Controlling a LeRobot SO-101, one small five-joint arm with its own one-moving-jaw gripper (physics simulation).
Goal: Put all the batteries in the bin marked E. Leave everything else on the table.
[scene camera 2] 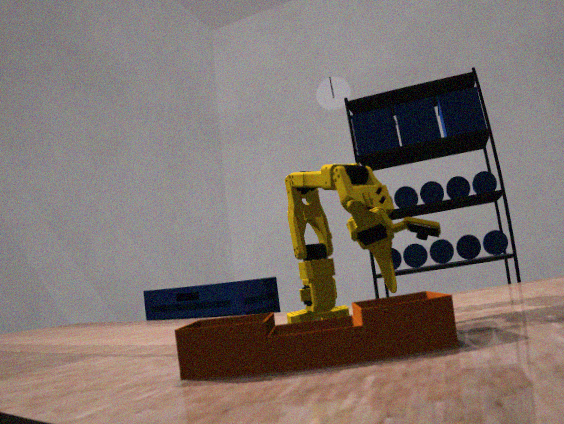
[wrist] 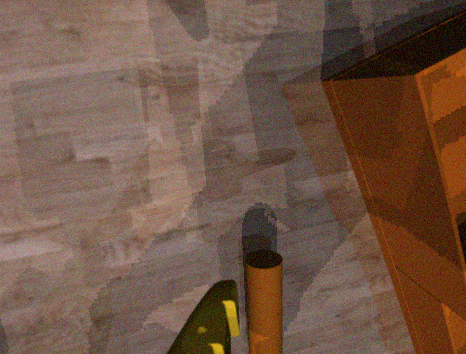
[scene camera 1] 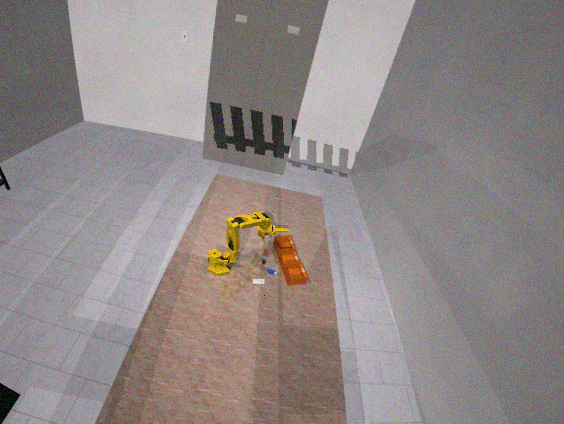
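Where they show: hand at its tool point: (scene camera 2: 392,289) (wrist: 237,299) (scene camera 1: 264,240); arm's base at its link origin: (scene camera 1: 224,266).
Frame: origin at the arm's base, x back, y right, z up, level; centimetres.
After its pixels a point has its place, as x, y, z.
An orange battery (scene camera 1: 265,252) {-16.4, -11.8, 1.3} (wrist: 265,305) {-16.4, -12.5, 1.4} is beside the bins; in the wrist view its near end is cut off by the bottom edge. My gripper (scene camera 1: 276,240) (scene camera 2: 416,260) is fully open and empty, its moving jaw swung out wide. In the wrist view the fixed jaw (wrist: 220,320) {-14.5, -16.3, 6.0} is just left of the battery, and the moving jaw is out of the picture. The joined orange bins (scene camera 1: 291,262) {-29.0, -9.4, 0.5} (scene camera 2: 315,347) {-31.6, -10.9, 1.8} (wrist: 380,150) {-20.4, -17.9, 2.3} stand to the battery's right in the wrist view. The bin letters cannot be read, so bin E cannot be told by its mark.
In scene camera 1, a dark nut (scene camera 1: 264,261) {-16.6, -6.6, 0.9} lies close to the battery. A blue block-like thing (scene camera 1: 271,271) {-20.2, -1.8, 0.7}, a white block (scene camera 1: 258,281) {-15.2, 4.9, 0.7} and a tiny dark and yellow thing (scene camera 1: 264,295) {-18.4, 11.3, 0.8} lie nearer the camera. A shelf rack (scene camera 2: 504,220) stands in the background.
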